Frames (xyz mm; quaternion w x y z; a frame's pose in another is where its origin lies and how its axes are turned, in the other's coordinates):
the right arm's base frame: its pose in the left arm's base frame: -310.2 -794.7 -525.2 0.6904 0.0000 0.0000 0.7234
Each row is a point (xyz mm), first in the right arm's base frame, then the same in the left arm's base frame.
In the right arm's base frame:
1: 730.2 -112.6 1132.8
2: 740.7 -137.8 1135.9
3: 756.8 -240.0 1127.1
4: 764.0 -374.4 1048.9
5: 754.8 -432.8 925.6
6: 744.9 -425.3 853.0
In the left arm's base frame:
1: -231.8 -60.0 607.6
2: -207.1 -48.4 610.7
3: -105.8 -27.5 601.9
4: 28.1 -14.1 523.7
5: 86.9 -20.5 400.4
6: 79.9 -30.8 327.8

